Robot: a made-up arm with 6 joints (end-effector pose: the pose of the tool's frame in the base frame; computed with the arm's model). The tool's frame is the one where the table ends.
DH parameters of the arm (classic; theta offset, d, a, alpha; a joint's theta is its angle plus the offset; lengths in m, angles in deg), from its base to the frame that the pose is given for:
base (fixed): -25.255 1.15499 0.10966 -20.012
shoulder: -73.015 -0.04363 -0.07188 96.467
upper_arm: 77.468 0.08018 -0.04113 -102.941
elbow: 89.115 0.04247 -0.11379 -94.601
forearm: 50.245 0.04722 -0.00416 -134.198
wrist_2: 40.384 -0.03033 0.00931 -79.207
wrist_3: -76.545 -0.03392 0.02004 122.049
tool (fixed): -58.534 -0.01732 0 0
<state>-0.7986 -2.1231 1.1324 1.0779 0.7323 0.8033</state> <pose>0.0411 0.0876 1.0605 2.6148 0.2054 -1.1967</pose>
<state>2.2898 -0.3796 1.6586 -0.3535 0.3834 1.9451</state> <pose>0.0894 -0.2231 1.2315 -1.9320 2.3670 0.4375</pose>
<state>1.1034 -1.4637 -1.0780 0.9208 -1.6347 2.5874</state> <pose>-0.0973 0.0606 1.1546 -1.4180 -0.5666 0.5709</pose>
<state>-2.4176 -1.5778 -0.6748 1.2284 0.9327 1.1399</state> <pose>0.2932 -0.1593 1.1349 -0.3796 1.8764 0.1417</pose>
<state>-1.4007 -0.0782 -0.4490 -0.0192 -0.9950 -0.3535</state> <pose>0.2158 0.0100 0.8988 0.2189 2.1751 0.2164</pose>
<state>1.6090 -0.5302 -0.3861 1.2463 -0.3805 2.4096</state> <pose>-0.1328 -0.1759 1.0584 1.2128 1.7496 -1.4351</pose>
